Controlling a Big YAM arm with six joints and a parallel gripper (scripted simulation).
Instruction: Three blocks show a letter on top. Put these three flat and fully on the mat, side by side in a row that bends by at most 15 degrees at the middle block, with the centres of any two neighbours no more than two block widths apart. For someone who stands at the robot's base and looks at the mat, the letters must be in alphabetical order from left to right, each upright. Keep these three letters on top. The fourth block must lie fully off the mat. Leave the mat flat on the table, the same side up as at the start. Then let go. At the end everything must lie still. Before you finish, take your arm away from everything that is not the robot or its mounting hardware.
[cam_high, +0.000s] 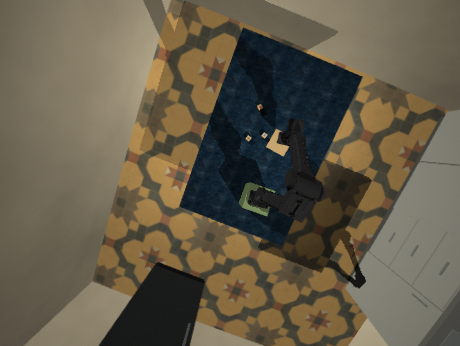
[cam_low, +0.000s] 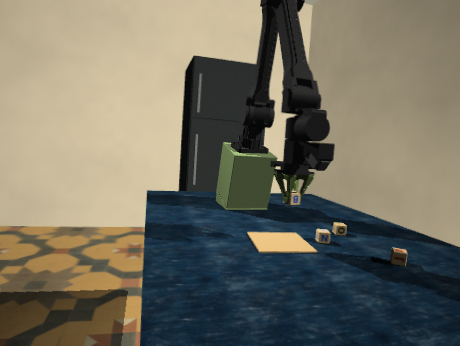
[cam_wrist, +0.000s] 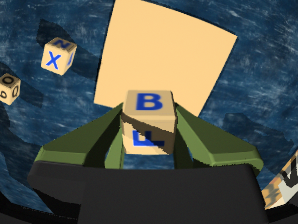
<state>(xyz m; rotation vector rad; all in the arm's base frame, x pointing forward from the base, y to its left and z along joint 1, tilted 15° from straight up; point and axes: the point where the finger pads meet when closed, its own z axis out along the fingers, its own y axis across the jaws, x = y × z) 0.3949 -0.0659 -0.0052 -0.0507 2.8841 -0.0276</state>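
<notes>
My hand is 110 mm above the tan mat, 10 mm to the left of it and 10 mm past it.
</notes>
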